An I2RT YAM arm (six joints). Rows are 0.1 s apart.
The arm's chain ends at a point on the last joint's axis. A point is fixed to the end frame.
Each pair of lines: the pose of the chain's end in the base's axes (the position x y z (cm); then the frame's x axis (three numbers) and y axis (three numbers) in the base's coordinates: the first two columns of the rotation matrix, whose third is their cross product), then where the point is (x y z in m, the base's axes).
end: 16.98 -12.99 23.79 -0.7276 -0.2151 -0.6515 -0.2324 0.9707 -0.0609
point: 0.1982 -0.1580 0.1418
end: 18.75 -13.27 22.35 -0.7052 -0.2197 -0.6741 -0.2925 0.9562 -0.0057
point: 0.2187 -0.1530 0.1263
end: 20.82 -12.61 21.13 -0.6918 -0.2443 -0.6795 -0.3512 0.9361 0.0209
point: 0.2404 -0.1418 0.1136
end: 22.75 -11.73 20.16 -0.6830 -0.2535 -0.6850 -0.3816 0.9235 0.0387
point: 0.2602 -0.1300 0.1036
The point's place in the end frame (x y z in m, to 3 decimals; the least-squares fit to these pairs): 0.048 -0.028 0.088
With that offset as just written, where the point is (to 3 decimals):
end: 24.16 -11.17 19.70 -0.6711 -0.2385 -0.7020 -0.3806 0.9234 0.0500
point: 0.276 -0.123 0.099
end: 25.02 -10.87 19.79 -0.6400 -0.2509 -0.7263 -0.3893 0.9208 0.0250
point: 0.289 -0.120 0.102
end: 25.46 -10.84 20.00 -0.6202 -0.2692 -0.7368 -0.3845 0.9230 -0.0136
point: 0.296 -0.123 0.106
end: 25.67 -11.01 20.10 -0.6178 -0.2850 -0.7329 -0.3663 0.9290 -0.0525
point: 0.299 -0.129 0.108
